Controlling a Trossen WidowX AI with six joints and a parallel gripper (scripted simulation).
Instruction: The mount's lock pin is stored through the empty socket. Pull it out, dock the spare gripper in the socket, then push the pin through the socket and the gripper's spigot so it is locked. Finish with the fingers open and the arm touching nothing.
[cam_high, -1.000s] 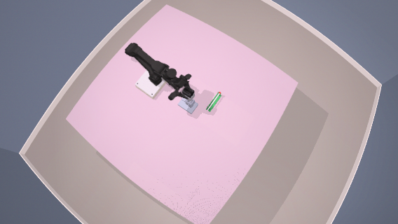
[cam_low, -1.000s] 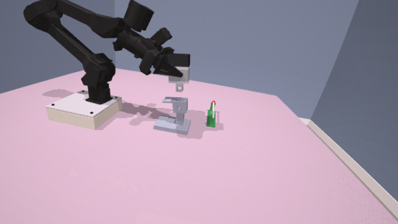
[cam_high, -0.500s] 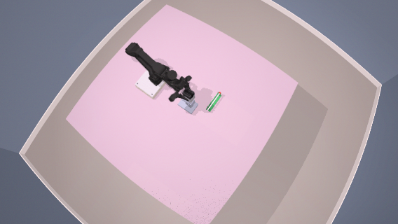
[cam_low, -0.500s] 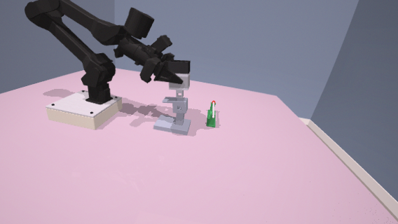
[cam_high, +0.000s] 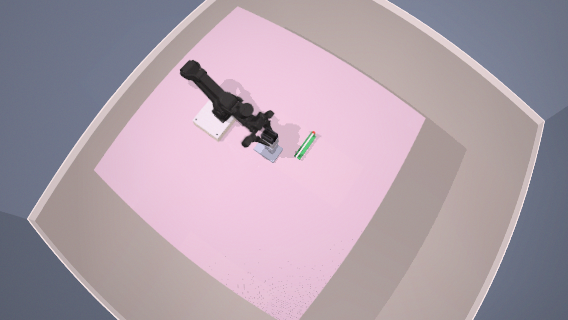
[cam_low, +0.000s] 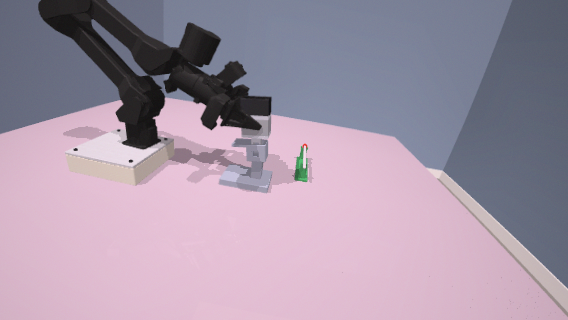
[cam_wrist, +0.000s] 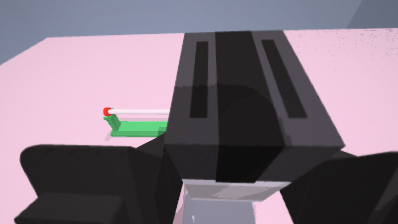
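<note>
My gripper tip is 130 mm to the right of the green see-through block, 120 mm above it and 90 mm short of it. Also, from my gripper tip: mount socket: 90 mm below, 20 mm behind; then spare gripper: 10 mm behind.
</note>
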